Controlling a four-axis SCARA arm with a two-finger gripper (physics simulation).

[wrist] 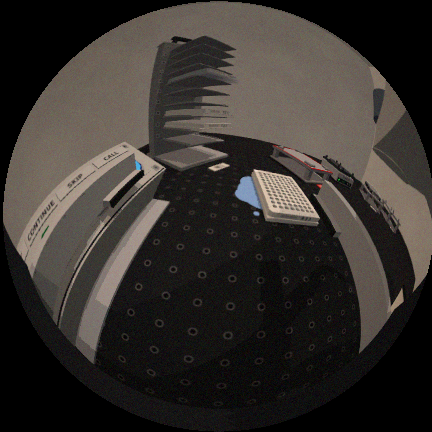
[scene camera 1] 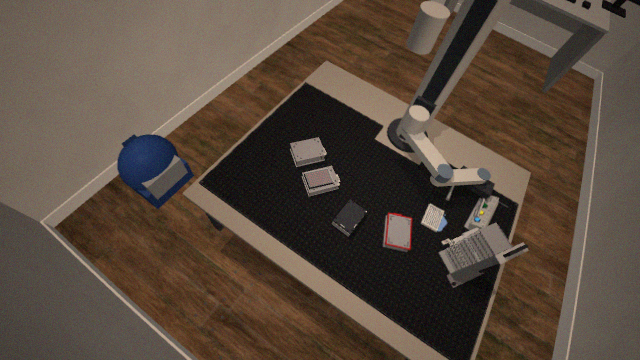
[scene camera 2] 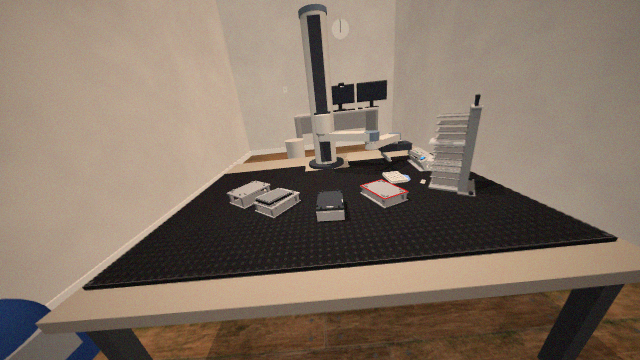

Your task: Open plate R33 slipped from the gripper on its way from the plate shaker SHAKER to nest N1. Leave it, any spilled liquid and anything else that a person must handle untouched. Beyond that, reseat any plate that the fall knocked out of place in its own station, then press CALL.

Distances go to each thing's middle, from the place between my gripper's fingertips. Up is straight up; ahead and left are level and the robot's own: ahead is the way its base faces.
Right now the dark station point(scene camera 2: 330, 206) is 37 cm ahead of my hand, 44 cm to the right of it and 4 cm below it.
